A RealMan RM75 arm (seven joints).
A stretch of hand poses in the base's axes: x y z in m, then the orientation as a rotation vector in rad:
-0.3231, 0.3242, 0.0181, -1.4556, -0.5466, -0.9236
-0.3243, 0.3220, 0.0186, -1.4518, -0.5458, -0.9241
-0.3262, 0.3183, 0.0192, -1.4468, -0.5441, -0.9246
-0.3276, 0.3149, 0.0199, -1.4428, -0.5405, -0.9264
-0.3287, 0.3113, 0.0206, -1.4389, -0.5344, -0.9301
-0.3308, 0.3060, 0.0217, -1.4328, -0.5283, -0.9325
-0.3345, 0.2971, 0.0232, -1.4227, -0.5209, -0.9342
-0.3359, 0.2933, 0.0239, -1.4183, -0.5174, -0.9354
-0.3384, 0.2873, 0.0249, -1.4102, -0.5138, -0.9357
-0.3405, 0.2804, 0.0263, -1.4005, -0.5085, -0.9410
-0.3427, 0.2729, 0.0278, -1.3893, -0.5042, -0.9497
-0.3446, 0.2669, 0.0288, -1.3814, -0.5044, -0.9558
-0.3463, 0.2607, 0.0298, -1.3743, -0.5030, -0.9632
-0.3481, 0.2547, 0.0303, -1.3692, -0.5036, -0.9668
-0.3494, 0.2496, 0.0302, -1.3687, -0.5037, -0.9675
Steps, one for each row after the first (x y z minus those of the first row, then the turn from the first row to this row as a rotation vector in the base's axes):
-0.0012, -0.0022, 0.0005, 0.0036, -0.0007, 0.0008
-0.0031, -0.0059, 0.0011, 0.0085, -0.0013, 0.0016
-0.0045, -0.0093, 0.0018, 0.0136, -0.0012, 0.0003
-0.0056, -0.0129, 0.0025, 0.0197, -0.0009, -0.0035
-0.0077, -0.0182, 0.0036, 0.0277, -0.0004, -0.0057
-0.0114, -0.0271, 0.0051, 0.0395, 0.0005, -0.0064
-0.0128, -0.0309, 0.0058, 0.0449, 0.0007, -0.0072
-0.0153, -0.0369, 0.0068, 0.0533, 0.0006, -0.0059
-0.0174, -0.0438, 0.0082, 0.0639, -0.0020, -0.0082
-0.0196, -0.0513, 0.0097, 0.0753, -0.0077, -0.0118
-0.0215, -0.0573, 0.0107, 0.0819, -0.0135, -0.0127
-0.0232, -0.0635, 0.0117, 0.0885, -0.0191, -0.0155
-0.0250, -0.0695, 0.0122, 0.0925, -0.0230, -0.0157
-0.0263, -0.0746, 0.0121, 0.0929, -0.0236, -0.0159

